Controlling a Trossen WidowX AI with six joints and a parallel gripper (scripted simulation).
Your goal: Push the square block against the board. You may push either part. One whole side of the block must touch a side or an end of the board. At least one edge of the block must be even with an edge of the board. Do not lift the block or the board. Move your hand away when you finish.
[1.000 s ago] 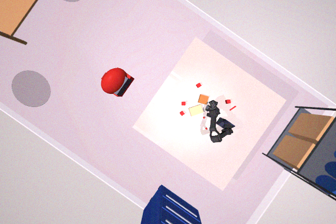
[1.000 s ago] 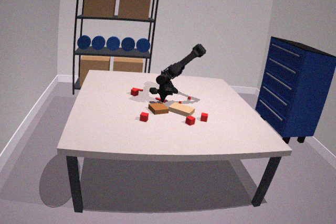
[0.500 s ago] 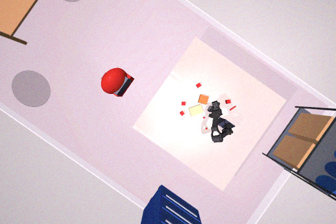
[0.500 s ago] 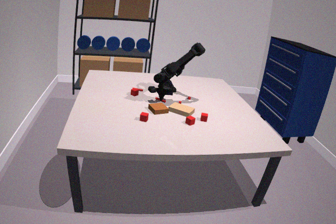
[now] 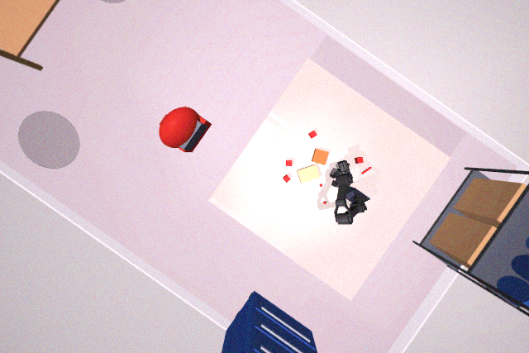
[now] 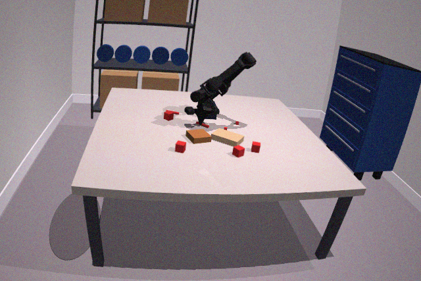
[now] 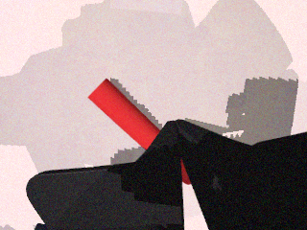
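Now: gripper tip 170 mm short of the orange square block, 10 mm to the left of it and 10 mm below it. From my gripper tip the other things lie so: pale tan board (150 mm ahead, 140 mm to the left, 10 mm above).
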